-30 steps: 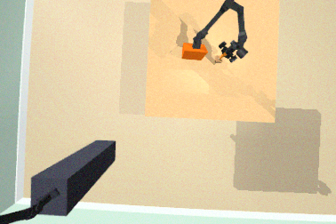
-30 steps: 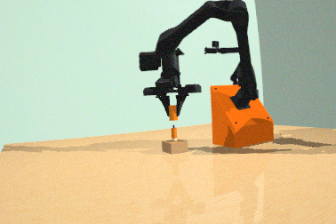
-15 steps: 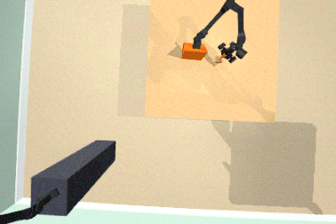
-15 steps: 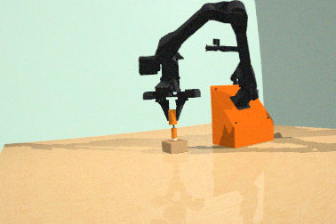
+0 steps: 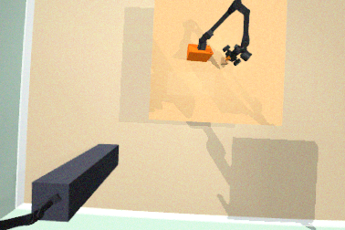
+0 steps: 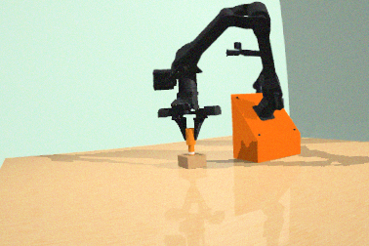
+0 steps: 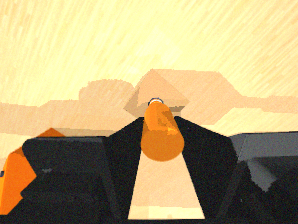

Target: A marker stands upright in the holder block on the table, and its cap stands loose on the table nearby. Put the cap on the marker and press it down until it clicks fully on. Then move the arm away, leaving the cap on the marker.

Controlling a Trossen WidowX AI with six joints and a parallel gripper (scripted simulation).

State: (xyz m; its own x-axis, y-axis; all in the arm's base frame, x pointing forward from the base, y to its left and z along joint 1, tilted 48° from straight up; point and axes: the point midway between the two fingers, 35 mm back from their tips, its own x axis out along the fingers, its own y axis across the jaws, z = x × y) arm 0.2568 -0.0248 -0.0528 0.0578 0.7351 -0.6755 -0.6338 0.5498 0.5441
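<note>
Right now my gripper tip is 6 cm above the tan holder block. Round my gripper tip: orange cap: 1 cm above.
</note>
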